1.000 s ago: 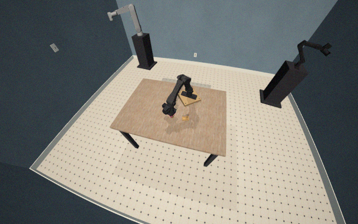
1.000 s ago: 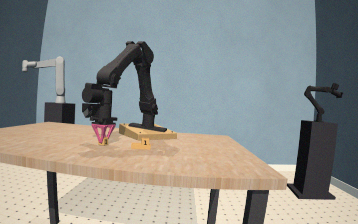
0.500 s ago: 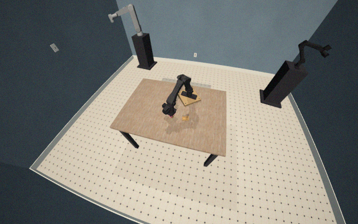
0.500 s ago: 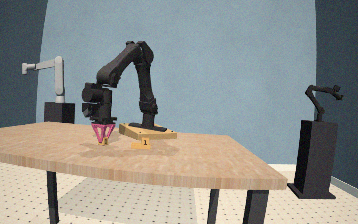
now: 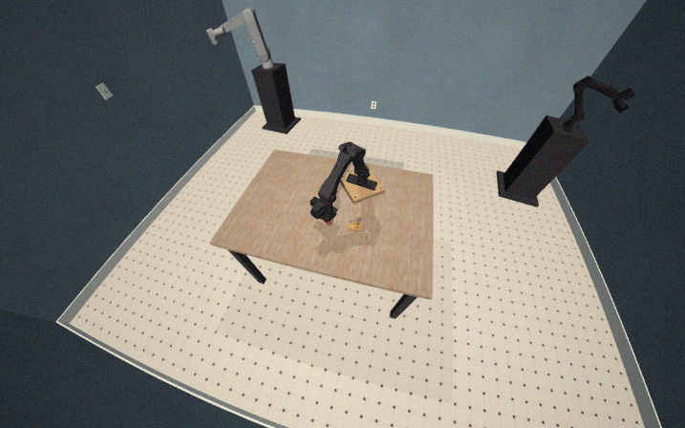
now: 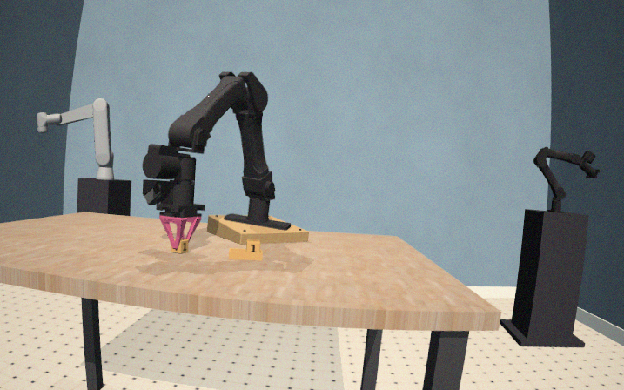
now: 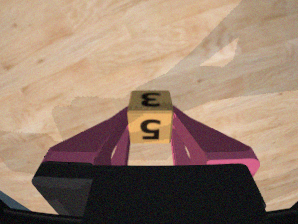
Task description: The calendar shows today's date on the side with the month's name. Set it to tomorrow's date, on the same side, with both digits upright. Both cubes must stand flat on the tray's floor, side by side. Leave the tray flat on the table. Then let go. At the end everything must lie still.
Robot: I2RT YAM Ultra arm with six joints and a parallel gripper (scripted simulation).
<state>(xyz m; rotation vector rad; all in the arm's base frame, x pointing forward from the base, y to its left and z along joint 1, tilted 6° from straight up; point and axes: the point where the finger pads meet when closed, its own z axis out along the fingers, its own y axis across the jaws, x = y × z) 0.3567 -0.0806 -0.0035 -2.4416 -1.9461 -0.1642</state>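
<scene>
Now: hand right at the digit cube. Round my hand: tan tray (30 mm behind, 150 mm to the left, 10 mm below).
</scene>
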